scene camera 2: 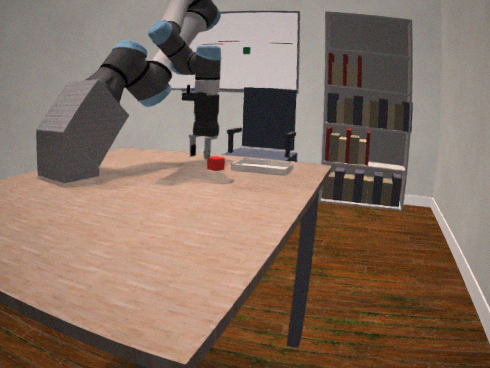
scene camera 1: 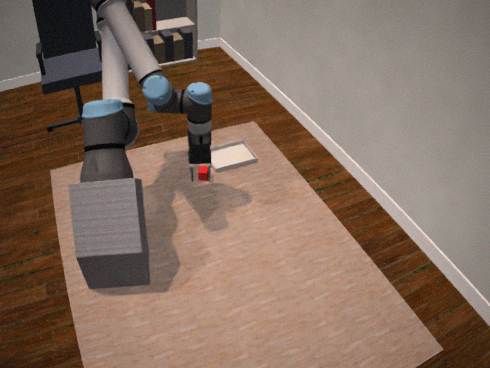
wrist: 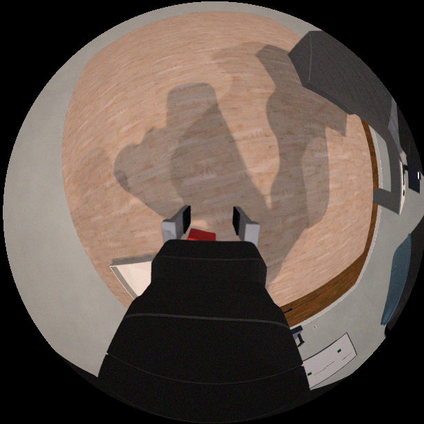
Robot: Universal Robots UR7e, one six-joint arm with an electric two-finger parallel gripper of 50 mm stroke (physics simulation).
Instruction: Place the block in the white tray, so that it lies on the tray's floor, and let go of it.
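Frame: origin at the arm's base, x ahead, y left, z up, level; metres.
Seen in the pictures: gripper, between the fingertips: [scene camera 2: 199, 157] [scene camera 1: 200, 179]; arm's base, origin of its link: [scene camera 2: 97, 98] [scene camera 1: 107, 181].
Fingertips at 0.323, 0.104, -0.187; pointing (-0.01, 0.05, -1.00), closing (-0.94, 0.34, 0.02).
Offsets run from my fingertips to a thing's top centre, as dx, dy, dz. Level surfaces: height alone.
The red block @(+0.035, +0.049, -0.006) [scene camera 1: 203, 173] [scene camera 2: 216, 163] [wrist: 201, 234] sits on the table, a little apart from the white tray. In the wrist view it is partly hidden by the gripper body. The white tray @(+0.170, +0.115, -0.023) [scene camera 1: 234, 156] [scene camera 2: 262, 170] [wrist: 136, 277] lies flat and empty, to the right of the block in both scene views; the wrist view shows part of it at lower left. My gripper [scene camera 1: 200, 180] [scene camera 2: 200, 155] [wrist: 211, 214] points down, open and empty, with its fingertips above the table close to the block. The block is not between the fingers.
The grey angular arm base [scene camera 1: 107, 220] [scene camera 2: 75, 135] [wrist: 340, 70] stands on the table @(dz -0.043) [scene camera 1: 280, 280] [scene camera 2: 150, 240] [wrist: 115, 100] to the left in the scene views. A chair [scene camera 1: 70, 65] [scene camera 2: 270, 120] and a bookshelf [scene camera 2: 409, 165] stand beyond the table.
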